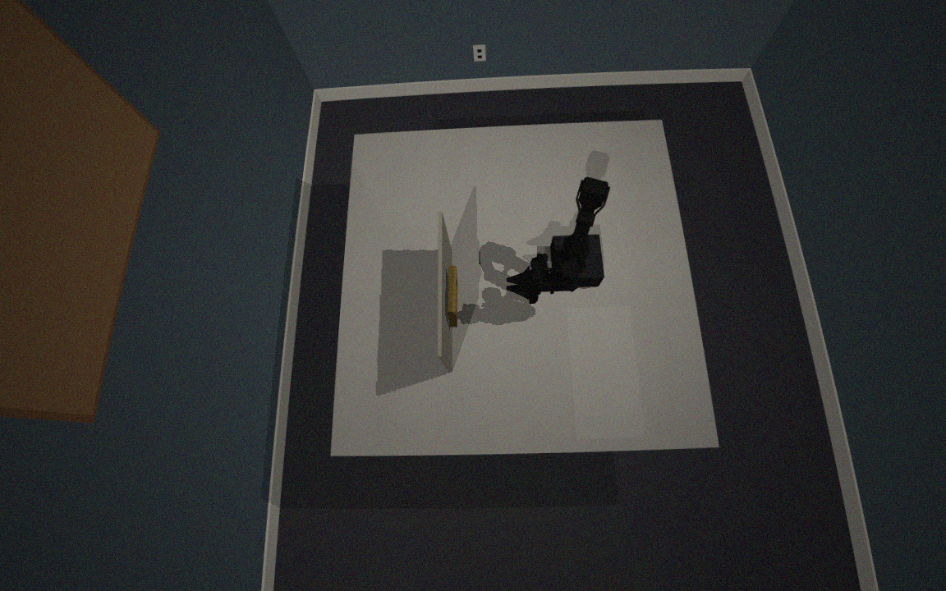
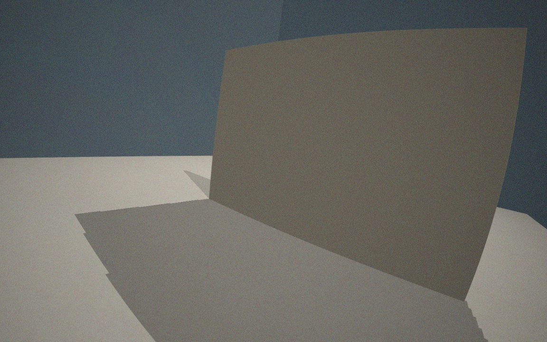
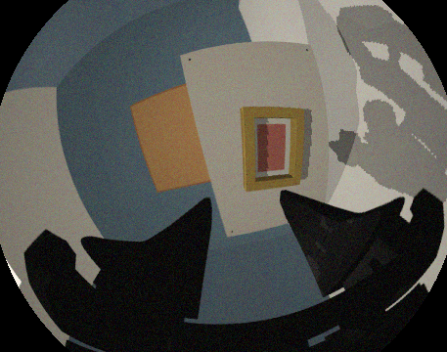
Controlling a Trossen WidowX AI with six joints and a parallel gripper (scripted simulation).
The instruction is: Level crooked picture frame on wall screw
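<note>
Right now my gripper tip is 18 cm short of the picture frame, 4 cm to the right of it and 9 cm above it. Also, from my gripper tip: grey wall panel (19 cm ahead, 4 cm to the left, 10 cm below).
</note>
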